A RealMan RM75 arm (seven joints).
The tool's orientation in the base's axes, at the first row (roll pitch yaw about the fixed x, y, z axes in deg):
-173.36 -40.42 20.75
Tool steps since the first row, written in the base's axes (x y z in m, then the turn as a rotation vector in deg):
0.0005 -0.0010 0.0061 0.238 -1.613 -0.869
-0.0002 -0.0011 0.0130 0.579 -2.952 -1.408
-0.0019 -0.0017 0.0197 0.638 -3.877 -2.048
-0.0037 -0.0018 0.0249 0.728 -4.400 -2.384
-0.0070 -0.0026 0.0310 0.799 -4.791 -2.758
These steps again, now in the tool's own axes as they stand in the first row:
0.0040 0.0006 -0.0047 -0.829 1.632 0.248
0.0080 -0.0002 -0.0103 -1.297 3.032 0.397
0.0110 -0.0010 -0.0165 -1.919 3.948 0.603
0.0130 -0.0021 -0.0215 -2.214 4.487 0.732
0.0144 -0.0033 -0.0282 -2.512 4.903 0.923

